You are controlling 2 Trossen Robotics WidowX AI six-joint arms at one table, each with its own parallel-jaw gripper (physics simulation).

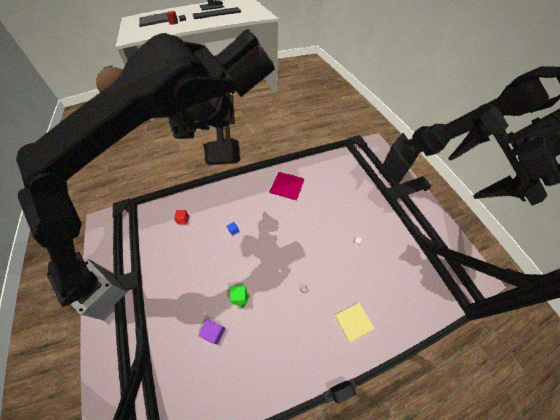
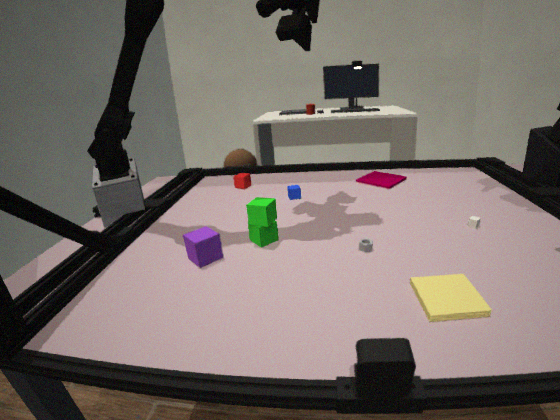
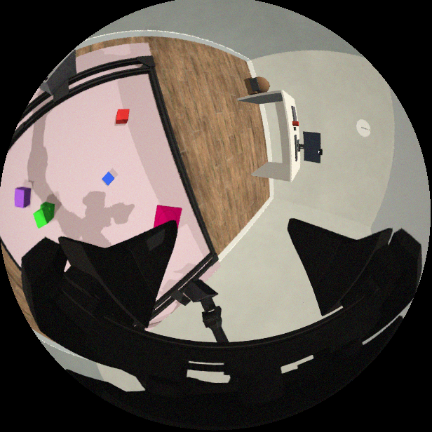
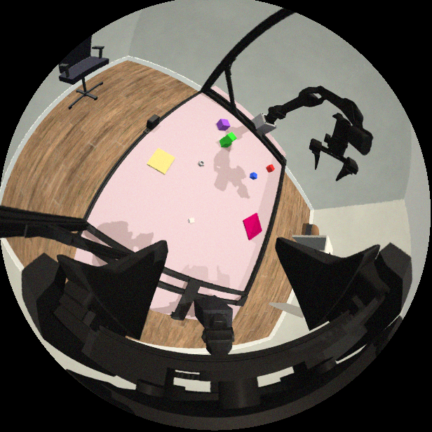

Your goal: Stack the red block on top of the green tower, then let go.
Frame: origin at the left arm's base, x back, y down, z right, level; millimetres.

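Where they show: left gripper, fingertip midpoint: [image 2: 311, 36]; right gripper, fingertip midpoint: [image 1: 461, 178]; left arm's base, link origin: [image 1: 83, 285] [image 2: 114, 171]; right arm's base, link origin: [image 1: 406, 150] [image 2: 557, 139].
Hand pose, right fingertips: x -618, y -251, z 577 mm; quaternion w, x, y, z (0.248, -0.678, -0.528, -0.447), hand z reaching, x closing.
Each offset is from my right fingertips to the top centre of the thing. "pt": to the spot under its first point.
The red block @(dx +304, dy +328, dz -597 mm) [image 1: 181, 217] [image 2: 242, 181] [image 3: 122, 116] [image 4: 270, 168] sits on the mat near its far left corner. The green tower @(dx +373, dy +286, dz -272 mm) [image 1: 239, 295] [image 2: 262, 212] [image 3: 44, 215] [image 4: 227, 141] is two green blocks, one on the other, with the upper one turned slightly; its top is bare. My left gripper [image 3: 234, 225] [image 4: 325, 174] is open and empty, high above the table toward its far side, away from the red block. My right gripper [image 1: 462, 177] [image 4: 222, 245] is open and empty, raised beyond the right side of the table.
A purple block @(dx +483, dy +317, dz -270 mm) [image 1: 212, 331] [image 2: 203, 247] stands close to the tower. A small blue block @(dx +229, dy +335, dz -436 mm) [image 1: 233, 228] [image 2: 294, 192] lies near the red one. A magenta square @(pt dx -19, dy +354, dz -406 mm) [image 1: 287, 185], a yellow pad @(dx +239, dy +352, dz +6 mm) [image 1: 354, 322], a grey nut @(dx +245, dy +348, dz -152 mm) [image 1: 304, 288] and a white cube @(dx +24, dy +346, dz -102 mm) [image 1: 358, 240] lie farther right. Black rails [image 1: 235, 172] edge the table.
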